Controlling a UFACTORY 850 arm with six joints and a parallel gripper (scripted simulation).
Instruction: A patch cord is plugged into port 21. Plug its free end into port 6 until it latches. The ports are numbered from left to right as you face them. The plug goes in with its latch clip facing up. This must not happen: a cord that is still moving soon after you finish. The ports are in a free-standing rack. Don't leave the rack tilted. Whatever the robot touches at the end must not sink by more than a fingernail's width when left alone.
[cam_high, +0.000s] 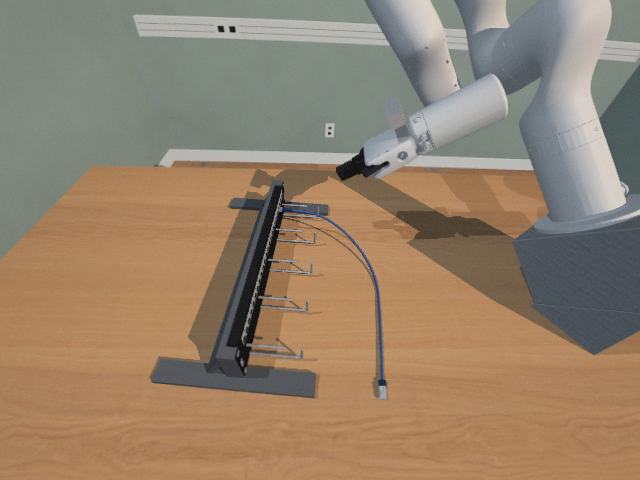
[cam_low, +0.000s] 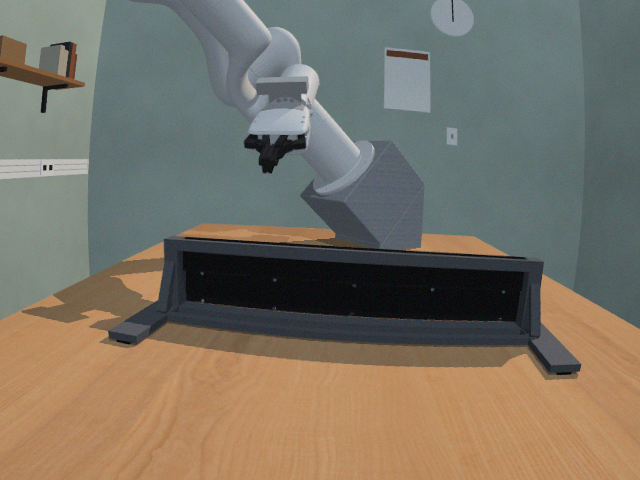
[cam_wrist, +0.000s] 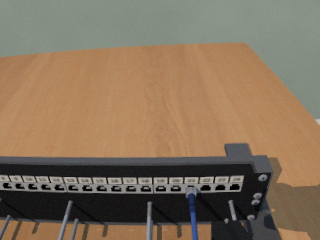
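The clear plug lies 410 mm to the left of my hand and 200 mm below it.
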